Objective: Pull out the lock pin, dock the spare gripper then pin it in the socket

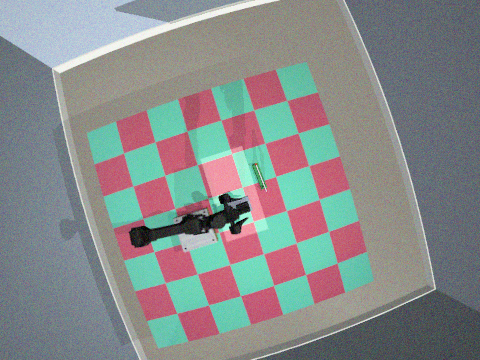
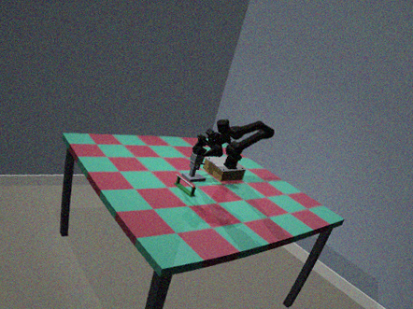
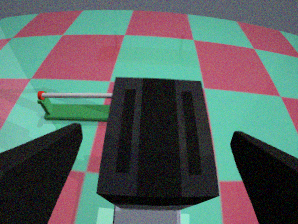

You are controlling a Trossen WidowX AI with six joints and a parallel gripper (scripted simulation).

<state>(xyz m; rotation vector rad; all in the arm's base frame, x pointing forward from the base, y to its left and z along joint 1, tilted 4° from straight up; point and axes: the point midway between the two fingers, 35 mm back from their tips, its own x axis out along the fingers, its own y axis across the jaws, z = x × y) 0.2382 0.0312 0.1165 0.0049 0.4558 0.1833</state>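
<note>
The spare gripper is 3 cm below my gripper tip and 1 cm behind it. The rest, counted from my gripper tip: mount 10 cm below, 2 cm behind; then cradle 14 cm to the left, 13 cm below, 10 cm ahead.
</note>
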